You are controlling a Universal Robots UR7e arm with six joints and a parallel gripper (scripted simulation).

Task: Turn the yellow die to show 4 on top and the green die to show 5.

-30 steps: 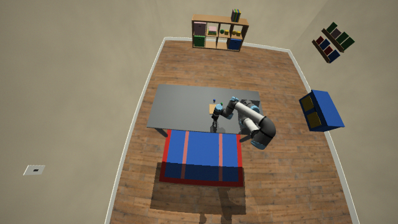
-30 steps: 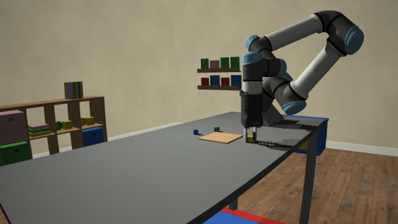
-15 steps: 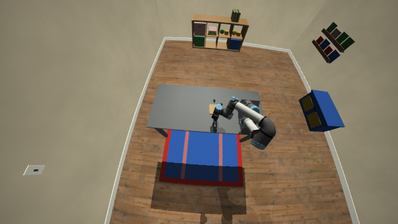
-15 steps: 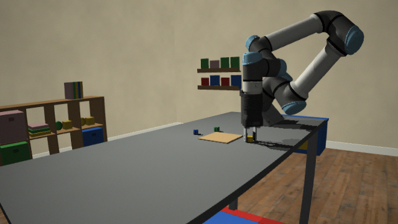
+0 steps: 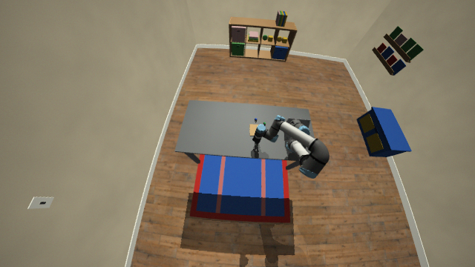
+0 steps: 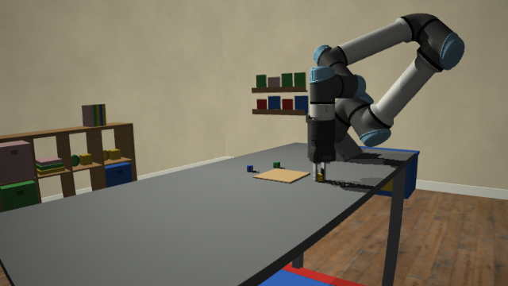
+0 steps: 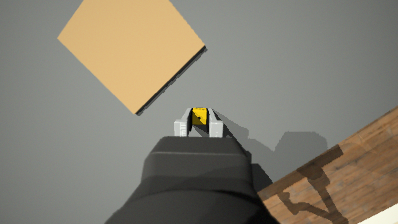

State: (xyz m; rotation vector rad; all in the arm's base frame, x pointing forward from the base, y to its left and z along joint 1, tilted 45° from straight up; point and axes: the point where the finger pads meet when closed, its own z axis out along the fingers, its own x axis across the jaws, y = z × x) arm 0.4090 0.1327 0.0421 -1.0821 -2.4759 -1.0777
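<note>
My hand is 14 cm to the left of the tan mat and 2 cm above it. From my hand the other things lie so: yellow die: 1 cm below; then blue die: 1 cm behind, 27 cm to the right, 1 cm below; then green die: 11 cm behind, 22 cm to the right, 1 cm below.
</note>
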